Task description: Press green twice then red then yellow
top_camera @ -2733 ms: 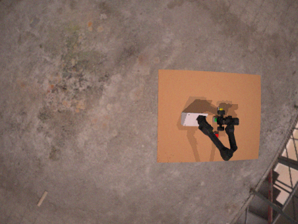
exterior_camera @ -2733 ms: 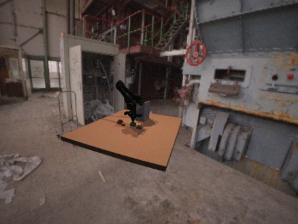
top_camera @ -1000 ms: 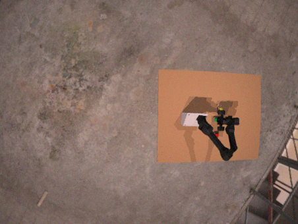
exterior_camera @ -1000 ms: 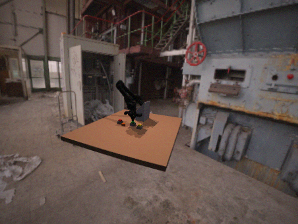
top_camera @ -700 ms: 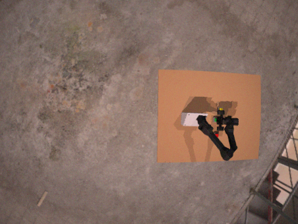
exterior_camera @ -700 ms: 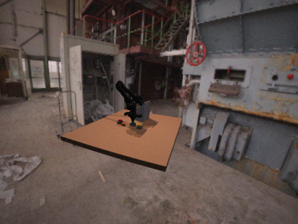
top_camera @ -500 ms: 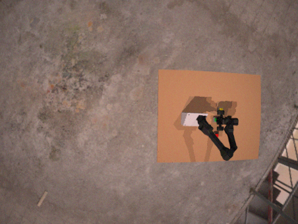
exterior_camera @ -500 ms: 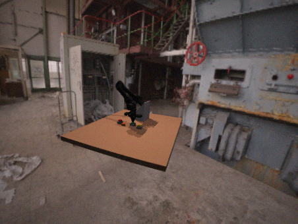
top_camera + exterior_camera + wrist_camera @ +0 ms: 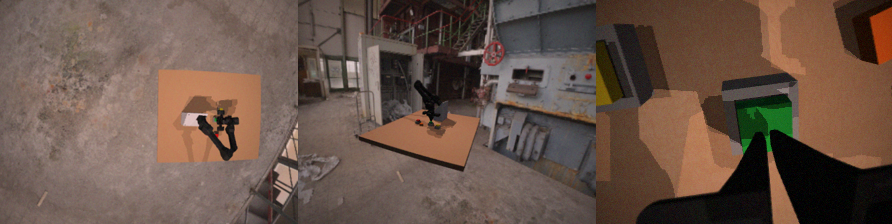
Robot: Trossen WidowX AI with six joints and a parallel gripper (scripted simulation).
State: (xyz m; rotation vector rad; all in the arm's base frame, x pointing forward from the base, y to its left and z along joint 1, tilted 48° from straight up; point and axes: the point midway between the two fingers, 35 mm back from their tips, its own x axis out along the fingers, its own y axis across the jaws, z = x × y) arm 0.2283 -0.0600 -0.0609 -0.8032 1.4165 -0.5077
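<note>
My gripper tip is 10 mm above the green button. From my gripper tip the other things lie so: yellow button (100 mm to the left, 30 mm ahead, 10 mm below); red button (150 mm to the right, 30 mm ahead, 10 mm below).
</note>
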